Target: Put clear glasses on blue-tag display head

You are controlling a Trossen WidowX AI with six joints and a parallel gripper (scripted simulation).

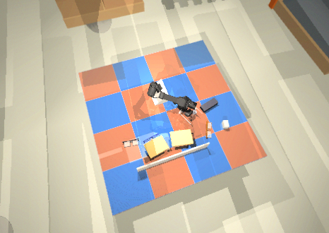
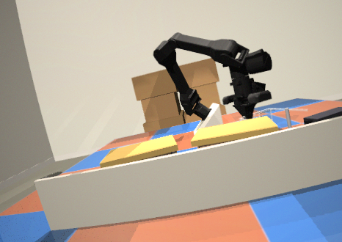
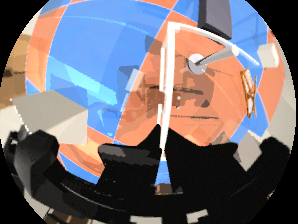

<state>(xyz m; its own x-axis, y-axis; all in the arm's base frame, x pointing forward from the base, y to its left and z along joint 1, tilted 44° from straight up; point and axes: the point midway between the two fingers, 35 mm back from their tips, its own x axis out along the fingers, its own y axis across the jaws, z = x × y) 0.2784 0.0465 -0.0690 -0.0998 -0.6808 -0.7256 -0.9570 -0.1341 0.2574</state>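
Right now my gripper tip is 12 cm to the right of the upright pin, 4 cm short of it and 3 cm above it. From my gripper tip the other things lie so: long white wall 32 cm ahead, 25 cm to the right; then black case 27 cm to the left, 4 cm below, 4 cm ahead; then white cube 29 cm to the left, 27 cm ahead, 3 cm below.
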